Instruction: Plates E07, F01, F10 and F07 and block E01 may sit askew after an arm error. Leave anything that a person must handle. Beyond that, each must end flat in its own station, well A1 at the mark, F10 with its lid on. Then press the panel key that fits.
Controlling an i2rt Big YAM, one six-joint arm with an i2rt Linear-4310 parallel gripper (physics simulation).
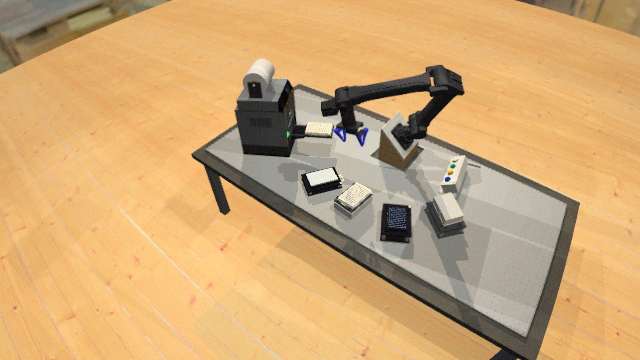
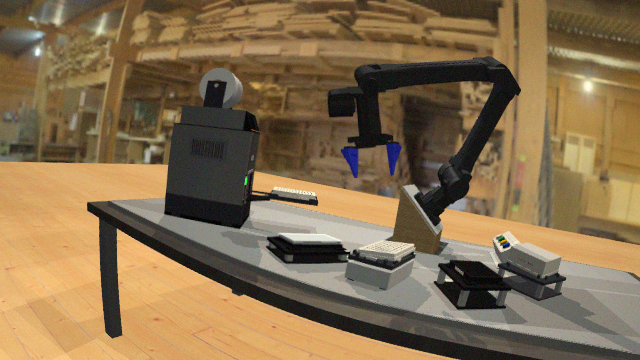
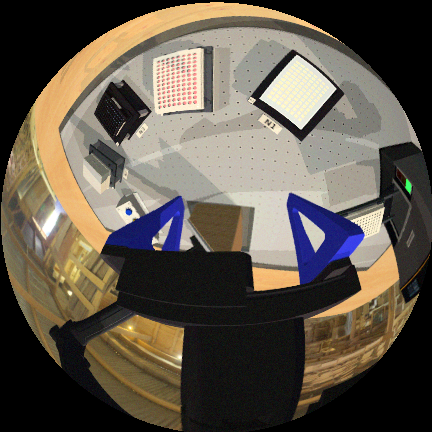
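Note:
My gripper (image 1: 352, 142) (image 2: 374, 175) (image 3: 236, 198) is open and empty, high above the table between machine and arm base. A pale plate with yellowish wells (image 1: 322, 177) (image 2: 310, 239) (image 3: 300, 92) lies on a black station. A white plate with reddish wells (image 1: 355, 196) (image 2: 387, 249) (image 3: 177, 81) sits on a pale-based station and looks slightly tilted. A black plate (image 1: 397, 218) (image 2: 475, 272) (image 3: 112, 117) rests on a black raised station and seems tipped. A white block (image 1: 449, 209) (image 2: 535, 259) (image 3: 95, 172) is on a grey stand. Another white plate (image 1: 319, 129) (image 2: 295, 193) (image 3: 368, 221) is on the machine's tray. Plate names are unreadable.
The dark machine (image 1: 265, 125) (image 2: 210, 170) with a white roll and green light stands at the table's left end. The key panel (image 1: 454, 172) (image 2: 504, 242) (image 3: 131, 210) with coloured keys stands behind the white block. The wedge-shaped arm base (image 1: 395, 152) (image 2: 415, 227) (image 3: 215, 225) is at the back edge.

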